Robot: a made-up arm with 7 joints. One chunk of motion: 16 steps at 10 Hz.
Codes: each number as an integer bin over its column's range. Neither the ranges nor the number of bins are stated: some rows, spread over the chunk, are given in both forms.
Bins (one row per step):
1: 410 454 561 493 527 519
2: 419 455 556 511 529 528
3: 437 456 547 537 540 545
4: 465 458 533 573 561 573
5: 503 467 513 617 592 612
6: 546 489 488 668 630 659
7: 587 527 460 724 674 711
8: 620 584 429 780 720 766
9: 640 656 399 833 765 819
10: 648 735 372 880 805 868
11: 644 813 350 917 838 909
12: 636 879 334 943 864 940
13: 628 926 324 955 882 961
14: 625 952 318 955 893 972
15: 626 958 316 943 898 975
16: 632 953 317 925 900 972
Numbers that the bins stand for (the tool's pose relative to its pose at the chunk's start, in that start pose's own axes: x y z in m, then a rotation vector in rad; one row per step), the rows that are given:
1: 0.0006 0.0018 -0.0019 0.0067 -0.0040 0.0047
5: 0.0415 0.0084 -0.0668 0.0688 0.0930 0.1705
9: 0.1019 0.1049 -0.2208 0.1769 0.3510 0.5393
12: 0.1001 0.2187 -0.3086 0.2320 0.4986 0.7549
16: 0.0984 0.2565 -0.3316 0.2230 0.5523 0.8119
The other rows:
2: 0.0045 0.0023 -0.0086 0.0158 -0.0010 0.0208
3: 0.0125 0.0028 -0.0208 0.0288 0.0154 0.0511
4: 0.0248 0.0038 -0.0397 0.0468 0.0467 0.1010
6: 0.0605 0.0196 -0.1005 0.0943 0.1496 0.2542
7: 0.0785 0.0390 -0.1384 0.1224 0.2153 0.3468
8: 0.0931 0.0681 -0.1803 0.1504 0.2839 0.4448
10: 0.1054 0.1452 -0.2573 0.2004 0.4107 0.6266
11: 0.1036 0.1850 -0.2870 0.2190 0.4599 0.6996
13: 0.0966 0.2427 -0.3222 0.2380 0.5255 0.7923
14: 0.0953 0.2560 -0.3303 0.2380 0.5419 0.8119
15: 0.0957 0.2591 -0.3330 0.2320 0.5494 0.8172

